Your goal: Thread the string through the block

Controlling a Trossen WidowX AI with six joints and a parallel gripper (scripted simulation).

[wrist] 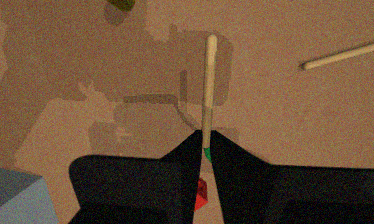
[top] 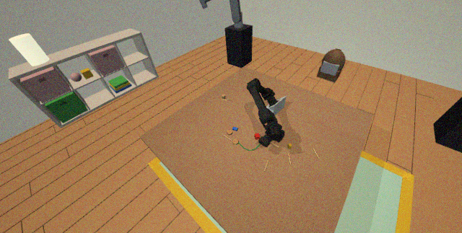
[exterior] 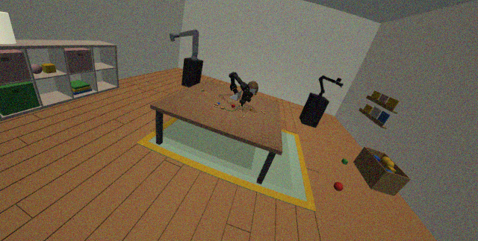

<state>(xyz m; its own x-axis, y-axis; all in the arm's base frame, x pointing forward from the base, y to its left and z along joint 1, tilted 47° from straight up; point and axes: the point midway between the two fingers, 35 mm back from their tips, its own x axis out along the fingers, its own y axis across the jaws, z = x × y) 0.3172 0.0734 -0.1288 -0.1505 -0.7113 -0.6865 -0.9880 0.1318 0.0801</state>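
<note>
Right now my gripper tip is 10 mm to the right of the thin wooden stick. From my gripper tip the other things lie so: red block: 20 mm behind, 100 mm to the right, 40 mm below; yellow-topped peg: 80 mm behind, 110 mm to the left, 40 mm below; blue piece: 20 mm ahead, 280 mm to the right, 50 mm below.
</note>
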